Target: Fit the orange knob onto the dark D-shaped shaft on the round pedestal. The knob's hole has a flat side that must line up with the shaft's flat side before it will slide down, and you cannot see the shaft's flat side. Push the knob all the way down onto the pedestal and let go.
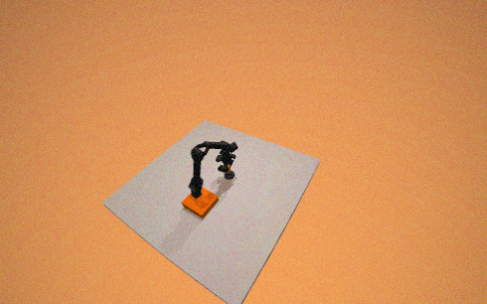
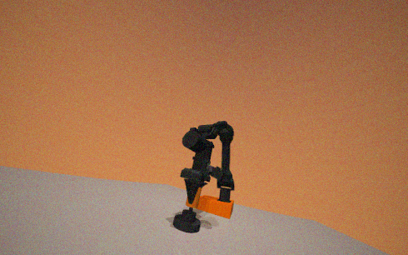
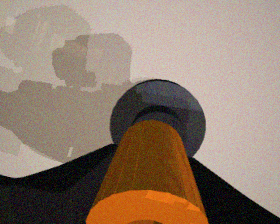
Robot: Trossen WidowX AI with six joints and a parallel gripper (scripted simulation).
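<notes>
My gripper tip is now 20 mm below the orange knob. From my gripper tip the other things lie so: round pedestal 40 mm below.
</notes>
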